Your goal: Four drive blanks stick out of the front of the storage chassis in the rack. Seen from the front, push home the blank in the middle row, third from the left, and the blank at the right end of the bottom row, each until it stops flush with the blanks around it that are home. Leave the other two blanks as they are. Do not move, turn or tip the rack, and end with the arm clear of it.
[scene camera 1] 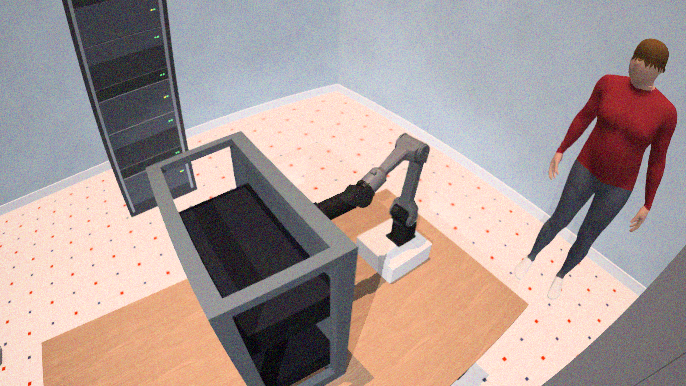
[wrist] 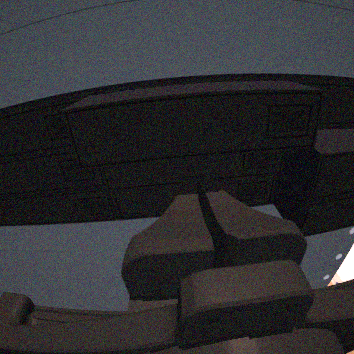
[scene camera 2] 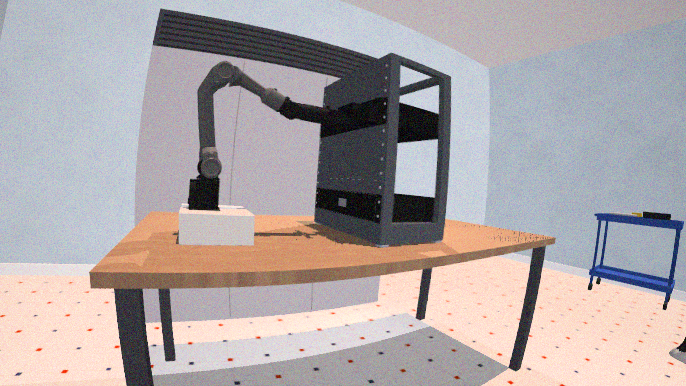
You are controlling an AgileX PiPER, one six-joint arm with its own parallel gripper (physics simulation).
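The grey rack (scene camera 1: pixel 220 306) (scene camera 2: pixel 392 165) stands upright on the table. It holds the black storage chassis (scene camera 1: pixel 227 245) (scene camera 2: pixel 367 117) (wrist: pixel 25 175). In the wrist view, a wide blank (wrist: pixel 190 132) sticks out of the upper part of the front. Another blank (wrist: pixel 335 141) sticks out at the right, with its dark side face showing. Lower blanks in the middle look level with one another. My gripper (wrist: pixel 195 189) is shut and empty, its tips in front of the lower rows; whether they touch a blank cannot be told. The fingers hide part of the bottom row. The fourth protruding blank cannot be made out.
Plain grey panels (wrist: pixel 60 270) lie above and below the chassis. A black unit (scene camera 2: pixel 360 205) sits low in the rack. The arm's white base (scene camera 1: pixel 405 260) (scene camera 2: pixel 216 227) stands before the rack on the wooden table (scene camera 1: pixel 440 300) (scene camera 2: pixel 280 260). A person (scene camera 1: pixel 635 120) stands beyond the table.
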